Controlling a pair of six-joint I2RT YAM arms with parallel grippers.
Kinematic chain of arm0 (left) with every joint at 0, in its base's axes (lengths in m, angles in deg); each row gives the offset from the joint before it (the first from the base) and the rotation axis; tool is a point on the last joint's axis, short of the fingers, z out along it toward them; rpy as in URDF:
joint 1: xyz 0 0 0.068 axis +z
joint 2: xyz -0.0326 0.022 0.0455 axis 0.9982 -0.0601 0
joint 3: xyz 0.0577 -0.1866 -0.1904 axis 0.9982 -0.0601 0
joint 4: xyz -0.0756 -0.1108 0.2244 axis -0.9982 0.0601 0
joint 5: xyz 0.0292 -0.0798 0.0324 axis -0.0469 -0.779 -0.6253
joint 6: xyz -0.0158 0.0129 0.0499 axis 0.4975 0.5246 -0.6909
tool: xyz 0 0 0 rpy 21.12 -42.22 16.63
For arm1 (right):
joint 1: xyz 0 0 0.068 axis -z
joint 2: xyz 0.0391 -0.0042 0.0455 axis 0.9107 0.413 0
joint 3: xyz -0.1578 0.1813 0.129 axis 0.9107 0.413 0
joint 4: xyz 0.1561 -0.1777 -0.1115 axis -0.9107 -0.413 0
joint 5: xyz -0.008 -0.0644 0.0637 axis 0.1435 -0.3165 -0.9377
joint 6: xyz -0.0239 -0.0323 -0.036 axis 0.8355 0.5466 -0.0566
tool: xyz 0 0 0 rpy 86.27 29.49 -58.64
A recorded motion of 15 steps. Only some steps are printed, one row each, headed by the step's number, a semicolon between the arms.
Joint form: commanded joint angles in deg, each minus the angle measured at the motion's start. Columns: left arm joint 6, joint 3, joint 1, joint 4, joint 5, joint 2; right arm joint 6, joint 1, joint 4, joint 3, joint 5, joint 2.
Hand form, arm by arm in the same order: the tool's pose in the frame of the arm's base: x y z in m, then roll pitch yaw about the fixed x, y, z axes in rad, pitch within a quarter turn. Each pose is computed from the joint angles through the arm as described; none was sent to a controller.
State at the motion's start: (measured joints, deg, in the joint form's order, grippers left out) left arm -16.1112 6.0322 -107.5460 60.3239 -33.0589 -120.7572; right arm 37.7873 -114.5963 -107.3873 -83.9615 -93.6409 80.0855
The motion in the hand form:
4: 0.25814 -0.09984 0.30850 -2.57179 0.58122 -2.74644; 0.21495 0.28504 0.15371 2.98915 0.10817 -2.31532
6: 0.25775 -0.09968 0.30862 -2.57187 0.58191 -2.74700; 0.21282 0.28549 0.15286 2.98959 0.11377 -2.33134
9: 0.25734 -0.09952 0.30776 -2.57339 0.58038 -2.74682; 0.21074 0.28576 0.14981 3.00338 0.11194 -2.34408
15: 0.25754 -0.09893 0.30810 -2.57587 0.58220 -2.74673; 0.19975 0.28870 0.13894 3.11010 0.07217 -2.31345
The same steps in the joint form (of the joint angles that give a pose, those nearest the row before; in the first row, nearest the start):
4: -0.66 1.25 0.43 0.30 0.94 0.50; -2.27 -3.19 0.80 -0.29 4.84 1.00
6: -0.70 1.20 0.43 0.33 0.94 0.59; -3.52 -3.52 1.64 0.34 5.05 0.71
9: -0.65 0.99 0.43 0.30 0.98 0.67; -4.63 -3.91 2.30 0.97 5.96 0.79
15: -0.79 1.07 0.55 0.39 1.07 0.67; -5.15 -6.21 1.28 1.70 11.79 2.06

